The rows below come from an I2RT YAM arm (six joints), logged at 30 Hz.
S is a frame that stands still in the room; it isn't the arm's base.
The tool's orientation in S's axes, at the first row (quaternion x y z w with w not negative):
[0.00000 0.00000 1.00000 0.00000]
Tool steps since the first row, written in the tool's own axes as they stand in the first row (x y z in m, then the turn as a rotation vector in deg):
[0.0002 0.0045 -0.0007 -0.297 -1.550 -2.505]
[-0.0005 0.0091 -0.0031 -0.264 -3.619 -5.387]
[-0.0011 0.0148 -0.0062 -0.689 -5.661 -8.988]
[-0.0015 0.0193 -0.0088 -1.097 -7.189 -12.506]
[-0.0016 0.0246 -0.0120 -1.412 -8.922 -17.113]
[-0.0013 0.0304 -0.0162 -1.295 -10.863 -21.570]
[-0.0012 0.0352 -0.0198 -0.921 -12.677 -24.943]
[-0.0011 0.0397 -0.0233 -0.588 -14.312 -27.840]
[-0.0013 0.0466 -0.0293 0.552 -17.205 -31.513]
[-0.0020 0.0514 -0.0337 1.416 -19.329 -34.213]
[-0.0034 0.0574 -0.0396 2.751 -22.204 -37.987]
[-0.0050 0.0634 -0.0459 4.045 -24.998 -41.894]
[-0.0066 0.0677 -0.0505 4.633 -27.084 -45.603]
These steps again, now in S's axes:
[-0.0002 -0.0045 -0.0007 0.297 1.550 -2.505]
[0.0005 -0.0091 -0.0031 0.264 3.619 -5.387]
[0.0011 -0.0148 -0.0062 0.689 5.661 -8.988]
[0.0015 -0.0193 -0.0088 1.097 7.189 -12.506]
[0.0016 -0.0246 -0.0120 1.412 8.922 -17.113]
[0.0013 -0.0304 -0.0162 1.295 10.863 -21.570]
[0.0012 -0.0352 -0.0198 0.921 12.677 -24.943]
[0.0011 -0.0397 -0.0233 0.588 14.312 -27.840]
[0.0013 -0.0466 -0.0293 -0.552 17.205 -31.513]
[0.0020 -0.0514 -0.0337 -1.416 19.329 -34.213]
[0.0034 -0.0574 -0.0396 -2.751 22.204 -37.987]
[0.0050 -0.0634 -0.0459 -4.045 24.998 -41.894]
[0.0066 -0.0677 -0.0505 -4.633 27.084 -45.603]

